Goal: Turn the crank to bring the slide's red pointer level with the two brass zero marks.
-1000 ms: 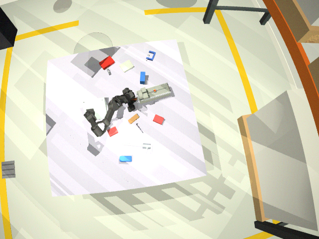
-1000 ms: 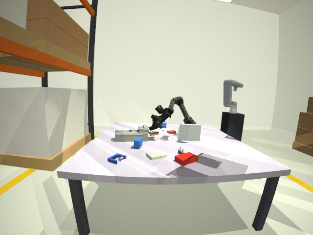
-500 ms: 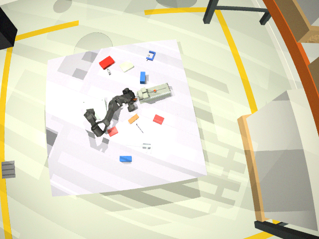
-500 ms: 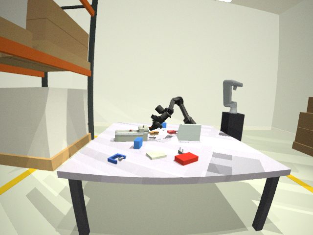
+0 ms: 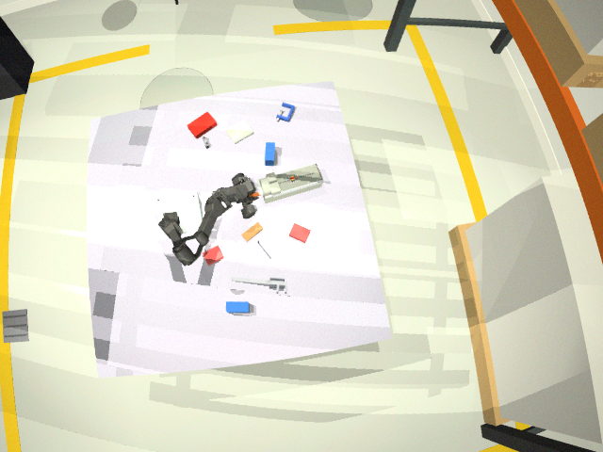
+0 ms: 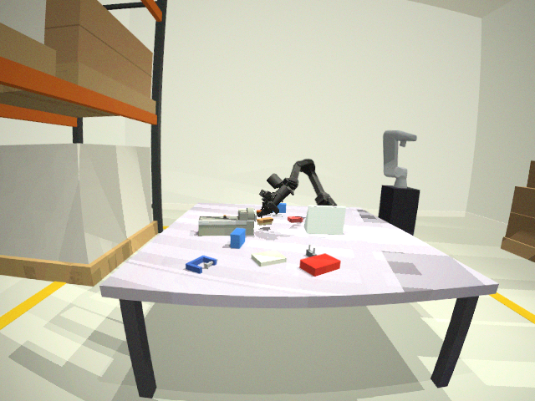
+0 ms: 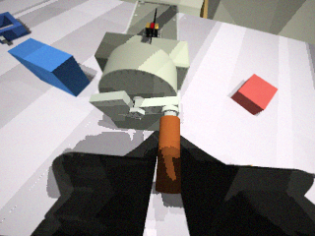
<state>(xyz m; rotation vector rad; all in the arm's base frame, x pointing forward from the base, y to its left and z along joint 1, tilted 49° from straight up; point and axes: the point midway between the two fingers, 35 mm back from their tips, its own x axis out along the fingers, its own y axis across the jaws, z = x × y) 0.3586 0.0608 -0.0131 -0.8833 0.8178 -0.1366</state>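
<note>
Now: gripper tip 10 mm to the right of the crank and 20 mm below it. Also, from my gripper tip: red pointer 160 mm ahead, 60 mm to the left, 10 mm above; then orange-brown crank handle 20 mm behind, 20 mm above; then brown block 40 mm behind, 140 mm to the right, 60 mm below.
</note>
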